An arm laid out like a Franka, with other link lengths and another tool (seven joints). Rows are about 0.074 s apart.
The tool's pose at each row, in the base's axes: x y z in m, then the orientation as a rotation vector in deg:
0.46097, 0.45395, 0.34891, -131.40, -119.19, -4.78
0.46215, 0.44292, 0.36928, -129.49, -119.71, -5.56
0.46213, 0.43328, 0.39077, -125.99, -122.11, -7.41
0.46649, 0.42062, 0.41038, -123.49, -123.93, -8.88
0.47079, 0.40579, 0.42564, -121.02, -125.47, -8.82
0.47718, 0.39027, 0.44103, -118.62, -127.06, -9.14
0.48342, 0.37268, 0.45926, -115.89, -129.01, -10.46
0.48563, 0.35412, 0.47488, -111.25, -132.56, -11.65
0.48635, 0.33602, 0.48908, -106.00, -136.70, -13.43
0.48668, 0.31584, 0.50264, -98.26, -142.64, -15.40
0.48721, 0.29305, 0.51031, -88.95, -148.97, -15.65
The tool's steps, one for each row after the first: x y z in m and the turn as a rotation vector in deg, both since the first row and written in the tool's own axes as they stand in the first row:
-0.00942, 0.00232, -0.02107, 0.45, 1.09, -1.07
-0.01750, 0.00331, -0.04317, 0.33, 2.55, -3.77
-0.02828, 0.00895, -0.06356, 0.07, 3.57, -5.77
-0.04153, 0.01473, -0.07976, 0.62, 3.99, -7.61
-0.05525, 0.02265, -0.09612, 0.88, 4.49, -9.46
-0.07084, 0.03064, -0.11545, 0.61, 5.38, -11.65
-0.08797, 0.03470, -0.13229, 0.42, 6.20, -15.50
-0.10488, 0.03722, -0.14769, -0.26, 7.08, -19.93
-0.12395, 0.03956, -0.16261, -1.20, 7.86, -26.38
-0.14599, 0.04234, -0.17182, -1.29, 7.88, -33.79

